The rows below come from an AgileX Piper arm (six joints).
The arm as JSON. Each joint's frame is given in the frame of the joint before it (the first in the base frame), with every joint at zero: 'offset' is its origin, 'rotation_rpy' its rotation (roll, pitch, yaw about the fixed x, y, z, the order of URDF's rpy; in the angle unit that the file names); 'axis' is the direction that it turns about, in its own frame. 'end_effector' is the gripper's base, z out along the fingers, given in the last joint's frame.
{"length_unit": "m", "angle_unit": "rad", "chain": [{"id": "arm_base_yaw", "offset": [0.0, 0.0, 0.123], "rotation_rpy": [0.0, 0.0, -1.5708], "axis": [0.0, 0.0, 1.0]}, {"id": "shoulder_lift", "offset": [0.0, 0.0, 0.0], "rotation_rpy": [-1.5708, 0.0, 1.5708], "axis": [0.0, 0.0, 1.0]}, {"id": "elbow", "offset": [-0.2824, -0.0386, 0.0], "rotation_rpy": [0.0, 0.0, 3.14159], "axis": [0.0, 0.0, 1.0]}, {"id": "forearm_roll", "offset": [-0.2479, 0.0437, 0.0], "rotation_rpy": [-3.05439, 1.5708, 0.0], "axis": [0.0, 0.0, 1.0]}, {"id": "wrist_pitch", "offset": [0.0, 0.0, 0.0], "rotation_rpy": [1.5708, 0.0, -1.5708], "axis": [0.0, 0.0, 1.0]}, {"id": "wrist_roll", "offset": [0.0, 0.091, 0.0], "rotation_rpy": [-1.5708, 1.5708, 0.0], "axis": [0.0, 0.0, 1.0]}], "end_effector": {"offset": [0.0, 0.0, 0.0], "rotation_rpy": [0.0, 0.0, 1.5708]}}
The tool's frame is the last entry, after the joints.
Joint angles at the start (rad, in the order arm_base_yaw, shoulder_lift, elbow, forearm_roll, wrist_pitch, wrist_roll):
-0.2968 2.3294 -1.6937 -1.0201 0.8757 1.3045
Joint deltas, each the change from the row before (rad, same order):
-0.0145 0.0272 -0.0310 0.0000 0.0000 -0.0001
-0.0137 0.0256 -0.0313 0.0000 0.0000 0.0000
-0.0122 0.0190 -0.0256 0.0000 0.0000 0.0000
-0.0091 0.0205 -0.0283 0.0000 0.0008 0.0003
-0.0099 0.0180 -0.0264 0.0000 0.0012 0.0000
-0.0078 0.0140 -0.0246 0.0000 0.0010 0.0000
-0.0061 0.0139 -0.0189 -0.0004 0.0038 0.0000
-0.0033 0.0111 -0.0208 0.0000 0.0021 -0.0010
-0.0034 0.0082 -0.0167 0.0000 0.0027 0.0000
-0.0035 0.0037 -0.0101 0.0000 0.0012 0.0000
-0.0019 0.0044 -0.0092 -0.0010 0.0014 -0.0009
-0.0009 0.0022 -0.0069 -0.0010 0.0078 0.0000
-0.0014 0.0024 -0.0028 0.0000 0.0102 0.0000
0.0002 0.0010 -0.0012 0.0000 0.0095 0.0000
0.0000 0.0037 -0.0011 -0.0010 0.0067 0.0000
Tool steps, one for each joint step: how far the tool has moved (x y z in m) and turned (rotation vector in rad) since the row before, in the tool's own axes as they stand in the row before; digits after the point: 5 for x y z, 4 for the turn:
-0.00200 -0.00002 0.00958 0.0084 0.0018 0.0122
-0.00232 -0.00008 0.00887 0.0072 0.0003 0.0130
-0.00256 -0.00080 0.00696 0.0059 -0.0008 0.0125
-0.00226 0.00051 0.00625 0.0042 -0.0023 0.0115
-0.00257 -0.00033 0.00593 0.0049 -0.0025 0.0121
-0.00309 -0.00019 0.00419 0.0026 -0.0046 0.0121
-0.00115 -0.00009 0.00431 0.0062 -0.0009 0.0071
-0.00226 0.00082 0.00229 0.0008 -0.0049 0.0076
-0.00213 0.00016 0.00184 0.0019 -0.0040 0.0078
-0.00197 -0.00058 0.00116 0.0013 -0.0030 0.0065
-0.00127 0.00004 0.00099 0.0012 -0.0030 0.0029
-0.00113 -0.00051 0.00021 0.0067 -0.0015 0.0031
0.00016 -0.00102 0.00091 0.0107 0.0028 0.0012
0.00030 -0.00059 0.00012 0.0089 0.0023 0.0000
0.00118 -0.00008 0.00108 0.0076 0.0027 -0.0024

